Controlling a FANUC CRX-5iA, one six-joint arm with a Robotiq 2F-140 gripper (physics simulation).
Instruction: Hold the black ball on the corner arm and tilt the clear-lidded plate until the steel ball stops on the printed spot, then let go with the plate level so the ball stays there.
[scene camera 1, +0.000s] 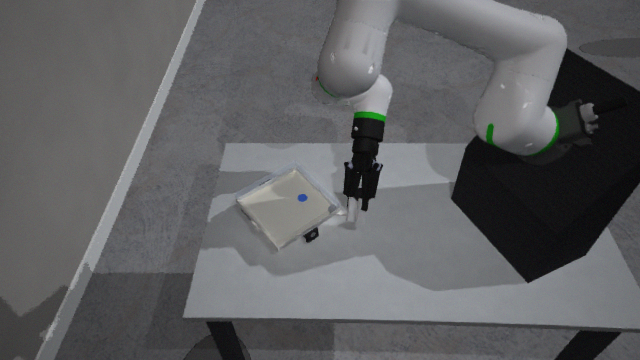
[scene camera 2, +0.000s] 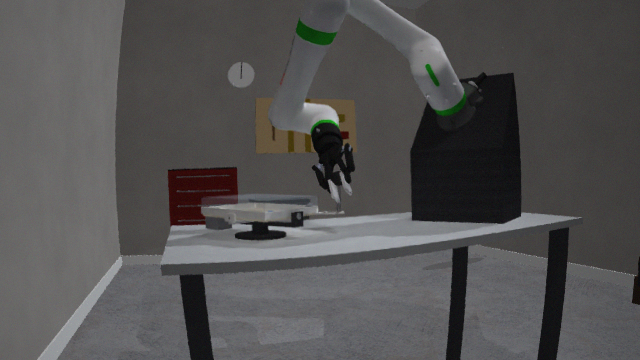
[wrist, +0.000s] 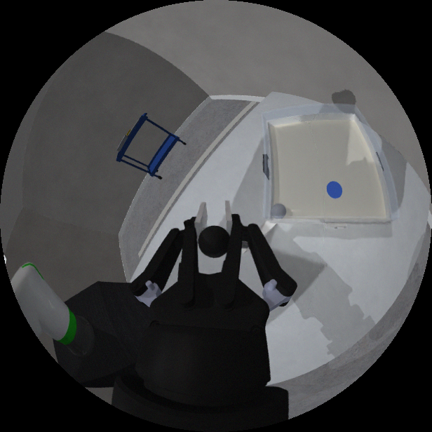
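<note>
My gripper (scene camera 1: 358, 206) (scene camera 2: 341, 191) (wrist: 215, 209) is shut on the black ball (wrist: 214, 241), which shows between its fingers in the wrist view. The thin pale corner arm (scene camera 1: 342, 212) (scene camera 2: 327, 213) runs from the plate's near corner towards the fingers. The cream plate (scene camera 1: 275, 220) (scene camera 2: 240, 216) (wrist: 310, 160) has a clear lid; its exact tilt is hard to tell. The steel ball (scene camera 1: 332, 208) (wrist: 278, 210) lies inside it, in the corner at the arm. The blue printed spot (scene camera 1: 302, 198) (wrist: 334, 189) is bare, well away from the ball.
The plate stands on a black round foot (scene camera 2: 260, 235), with a black bracket (scene camera 1: 311, 235) (scene camera 2: 297, 219) at its side. A large black block (scene camera 1: 525, 200) (scene camera 2: 465, 185) stands on the table (scene camera 1: 250, 300) (scene camera 2: 360, 247) at the right. The robot's upper links pass above the block.
</note>
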